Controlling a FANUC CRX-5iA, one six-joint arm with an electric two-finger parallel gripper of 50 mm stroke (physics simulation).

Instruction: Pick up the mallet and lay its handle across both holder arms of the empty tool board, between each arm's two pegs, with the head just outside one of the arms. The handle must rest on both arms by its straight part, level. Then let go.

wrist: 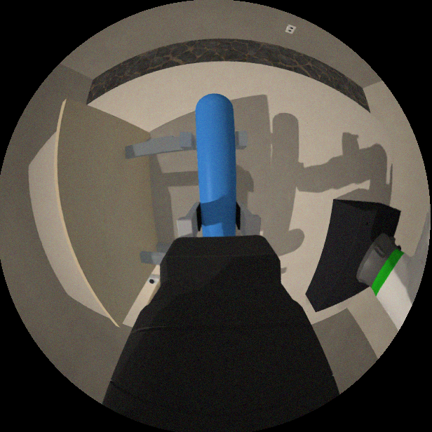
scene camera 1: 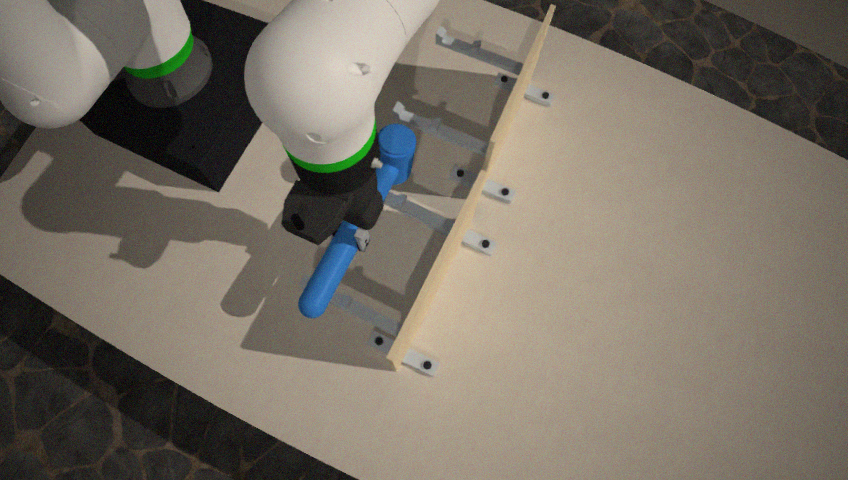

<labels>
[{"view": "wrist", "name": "my gripper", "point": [218, 210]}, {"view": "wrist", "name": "blue mallet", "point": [215, 142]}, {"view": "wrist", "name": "tool board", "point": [101, 163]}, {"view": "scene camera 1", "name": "my gripper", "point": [350, 238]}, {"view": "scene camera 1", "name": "blue mallet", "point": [317, 294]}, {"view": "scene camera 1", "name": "tool board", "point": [398, 351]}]
</labels>
